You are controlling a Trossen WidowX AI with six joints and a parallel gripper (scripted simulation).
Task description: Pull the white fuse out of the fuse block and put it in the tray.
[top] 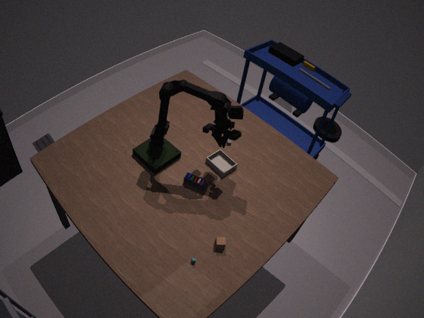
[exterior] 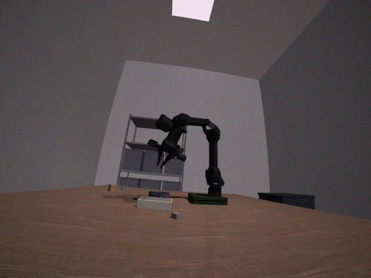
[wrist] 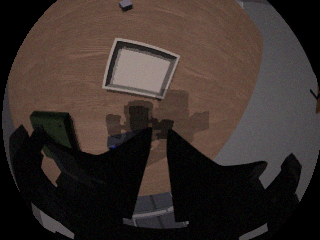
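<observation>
The white fuse lies 15 cm to the right of my gripper tip and 14 cm below it. Also, from my gripper tip: grey cube 19 cm to the left, 16 cm below, 7 cm behind; brown cube 35 cm to the right, 29 cm ahead, 14 cm below; white tray 16 cm below, 4 cm to the left.
</observation>
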